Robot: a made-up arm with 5 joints.
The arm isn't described. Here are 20 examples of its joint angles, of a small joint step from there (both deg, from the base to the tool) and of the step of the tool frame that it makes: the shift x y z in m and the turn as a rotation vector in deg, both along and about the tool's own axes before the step.
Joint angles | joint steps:
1: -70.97 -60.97 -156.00 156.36 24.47 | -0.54 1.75 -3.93 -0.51 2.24
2: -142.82 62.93 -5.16 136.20 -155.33 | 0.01 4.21 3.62 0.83 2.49
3: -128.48 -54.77 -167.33 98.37 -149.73 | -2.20 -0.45 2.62 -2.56 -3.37
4: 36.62 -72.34 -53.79 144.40 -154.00 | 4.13 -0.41 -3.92 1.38 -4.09
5: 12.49 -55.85 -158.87 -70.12 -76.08 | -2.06 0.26 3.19 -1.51 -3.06
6: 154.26 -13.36 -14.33 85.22 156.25 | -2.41 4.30 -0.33 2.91 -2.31
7: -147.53 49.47 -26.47 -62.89 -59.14 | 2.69 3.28 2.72 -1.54 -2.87
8: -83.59 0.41 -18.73 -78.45 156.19 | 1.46 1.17 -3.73 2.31 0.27
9: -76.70 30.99 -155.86 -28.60 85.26 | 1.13 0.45 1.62 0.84 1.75
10: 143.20 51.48 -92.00 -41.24 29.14 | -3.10 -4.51 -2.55 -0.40 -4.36
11: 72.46 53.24 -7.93 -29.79 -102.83 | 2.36 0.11 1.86 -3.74 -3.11
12: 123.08 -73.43 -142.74 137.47 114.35 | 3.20 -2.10 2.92 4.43 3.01
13: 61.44 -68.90 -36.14 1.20 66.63 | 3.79 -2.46 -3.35 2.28 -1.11
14: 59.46 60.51 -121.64 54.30 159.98 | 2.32 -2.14 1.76 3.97 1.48
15: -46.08 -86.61 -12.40 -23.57 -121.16 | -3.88 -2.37 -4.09 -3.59 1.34
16: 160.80 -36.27 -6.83 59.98 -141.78 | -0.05 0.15 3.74 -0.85 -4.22
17: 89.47 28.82 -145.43 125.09 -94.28 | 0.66 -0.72 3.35 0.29 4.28
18: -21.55 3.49 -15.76 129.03 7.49 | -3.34 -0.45 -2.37 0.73 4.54
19: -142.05 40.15 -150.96 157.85 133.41 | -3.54 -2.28 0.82 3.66 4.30
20: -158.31 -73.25 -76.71 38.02 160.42 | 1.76 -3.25 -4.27 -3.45 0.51
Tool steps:
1: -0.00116 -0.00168 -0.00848 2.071 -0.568 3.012
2: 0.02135 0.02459 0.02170 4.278 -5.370 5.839
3: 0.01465 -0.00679 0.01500 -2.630 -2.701 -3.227
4: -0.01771 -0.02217 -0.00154 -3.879 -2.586 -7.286
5: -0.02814 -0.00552 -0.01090 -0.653 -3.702 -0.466
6: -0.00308 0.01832 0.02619 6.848 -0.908 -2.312
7: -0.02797 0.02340 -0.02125 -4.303 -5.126 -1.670
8: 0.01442 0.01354 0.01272 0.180 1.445 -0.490
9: 0.02253 -0.00551 0.00278 1.645 3.653 0.502
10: -0.05502 -0.05317 0.03350 5.171 -7.350 -1.155
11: -0.01070 -0.00347 -0.00551 -0.836 -1.500 -5.443
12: -0.00821 -0.00941 0.02740 3.641 5.136 -1.603
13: -0.03937 0.00430 -0.03102 -4.317 -1.721 2.047
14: 0.02636 -0.01831 0.00406 3.266 -1.583 -0.666
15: 0.05135 -0.02247 -0.03241 -2.001 8.119 -6.445
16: -0.00787 0.01742 0.03024 0.107 -4.818 -1.849
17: 0.00293 0.00275 0.01946 -1.092 0.306 4.519
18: 0.00771 -0.00635 -0.01627 -0.214 -1.134 4.651
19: -0.02677 -0.02020 0.02605 3.038 5.909 3.468
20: -0.00713 -0.01478 -0.09270 -9.537 5.788 -0.233
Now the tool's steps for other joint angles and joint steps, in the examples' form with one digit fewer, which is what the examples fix.
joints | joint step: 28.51 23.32 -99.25 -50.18 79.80 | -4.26 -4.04 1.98 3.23 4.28
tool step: -0.0410 -0.0124 0.0233 3.86 0.08 1.31
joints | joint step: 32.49 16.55 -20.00 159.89 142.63 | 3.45 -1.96 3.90 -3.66 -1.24
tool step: 0.0018 0.0193 -0.0094 -1.33 0.05 2.61
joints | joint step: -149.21 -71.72 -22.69 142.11 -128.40 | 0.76 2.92 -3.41 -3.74 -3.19
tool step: -0.0017 -0.0158 -0.0192 -1.40 1.45 -5.29
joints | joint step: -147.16 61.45 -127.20 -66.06 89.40 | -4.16 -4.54 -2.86 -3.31 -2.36
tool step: -0.0785 0.0251 0.0176 -4.85 -11.13 2.10
